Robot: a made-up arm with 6 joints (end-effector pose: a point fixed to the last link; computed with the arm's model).
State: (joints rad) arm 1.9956 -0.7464 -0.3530 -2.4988 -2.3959 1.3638
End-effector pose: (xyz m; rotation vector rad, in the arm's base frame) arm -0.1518 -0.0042 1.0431 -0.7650 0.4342 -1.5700
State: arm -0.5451 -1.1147 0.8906 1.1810 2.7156 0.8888
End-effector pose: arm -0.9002 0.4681 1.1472 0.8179 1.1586 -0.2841
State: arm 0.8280 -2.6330 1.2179 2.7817 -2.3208 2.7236
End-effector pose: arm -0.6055 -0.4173 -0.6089 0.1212 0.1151 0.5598
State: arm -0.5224 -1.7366 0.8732 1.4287 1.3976 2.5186
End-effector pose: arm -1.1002 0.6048 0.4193 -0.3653 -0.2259 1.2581
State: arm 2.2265 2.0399 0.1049 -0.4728 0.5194 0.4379
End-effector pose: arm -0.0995 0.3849 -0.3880 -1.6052 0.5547 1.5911
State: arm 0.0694 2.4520 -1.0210 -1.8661 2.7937 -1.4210
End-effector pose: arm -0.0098 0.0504 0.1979 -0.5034 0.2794 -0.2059
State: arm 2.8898 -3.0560 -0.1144 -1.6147 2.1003 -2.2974
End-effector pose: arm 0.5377 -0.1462 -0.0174 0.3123 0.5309 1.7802
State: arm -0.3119 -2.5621 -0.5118 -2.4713 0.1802 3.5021
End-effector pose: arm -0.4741 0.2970 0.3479 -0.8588 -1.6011 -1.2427
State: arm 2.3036 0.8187 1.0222 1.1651 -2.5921 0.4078
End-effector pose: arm -0.6289 0.8020 1.1631 -2.1160 0.5242 0.2594
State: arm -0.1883 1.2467 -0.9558 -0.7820 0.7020 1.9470
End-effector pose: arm 0.2257 -0.1694 0.2725 -1.1618 1.7712 0.6636
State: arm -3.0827 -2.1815 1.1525 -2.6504 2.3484 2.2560
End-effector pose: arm 1.1366 -0.0876 -0.0188 -1.2296 -1.6905 -1.9191
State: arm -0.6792 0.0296 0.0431 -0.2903 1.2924 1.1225
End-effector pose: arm 0.3332 -0.4845 1.0779 -1.0772 -0.7794 -1.4477
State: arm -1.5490 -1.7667 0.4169 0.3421 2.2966 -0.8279
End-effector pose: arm -0.1878 1.0523 0.6824 2.2667 0.6464 -1.6645
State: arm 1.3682 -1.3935 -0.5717 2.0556 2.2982 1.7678
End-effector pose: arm -0.1691 -0.4177 1.0386 -0.4497 2.2110 0.8622
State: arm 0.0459 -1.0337 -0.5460 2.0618 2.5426 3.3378
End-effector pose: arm -0.2071 0.0731 1.1646 -0.0763 1.6959 1.4785
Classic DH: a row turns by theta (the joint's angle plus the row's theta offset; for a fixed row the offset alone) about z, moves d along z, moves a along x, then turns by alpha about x. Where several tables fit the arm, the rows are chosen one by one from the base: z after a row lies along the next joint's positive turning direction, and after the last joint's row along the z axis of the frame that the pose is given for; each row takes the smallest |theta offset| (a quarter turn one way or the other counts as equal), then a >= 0, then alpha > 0; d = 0 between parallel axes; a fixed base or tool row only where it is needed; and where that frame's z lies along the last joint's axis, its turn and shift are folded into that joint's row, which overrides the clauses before.
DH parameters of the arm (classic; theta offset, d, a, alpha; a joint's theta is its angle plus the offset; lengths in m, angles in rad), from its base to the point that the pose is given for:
joint 1: 0 0.411 0 -1.5708
joint 2: -1.5708 0 0.71 3.1416
joint 3: 0 0 0 -1.5708
joint 4: 0 -0.542 0 1.5708
joint 5: 0 0.175 0 -1.5708
joint 6: 1.5708 0 0 1.5708
tool (fixed): -1.5708 0 0 0

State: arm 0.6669 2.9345 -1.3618 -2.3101 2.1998 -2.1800
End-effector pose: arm -0.0374 0.1206 0.2642 -0.6330 0.3170 0.0894
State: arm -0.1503 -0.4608 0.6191 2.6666 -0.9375 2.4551
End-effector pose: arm -0.1060 0.1735 1.5627 0.8397 -1.9871 0.6514
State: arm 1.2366 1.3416 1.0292 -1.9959 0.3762 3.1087
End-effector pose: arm 0.3117 1.1178 0.2540 -1.3440 -0.1707 1.0068
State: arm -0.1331 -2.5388 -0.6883 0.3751 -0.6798 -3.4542
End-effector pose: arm -0.6300 -0.0799 0.3294 -2.4898 0.4468 -1.7446
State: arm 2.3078 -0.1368 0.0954 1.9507 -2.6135 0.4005
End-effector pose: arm -0.3123 0.2476 1.3973 -1.5097 0.2781 -0.2632
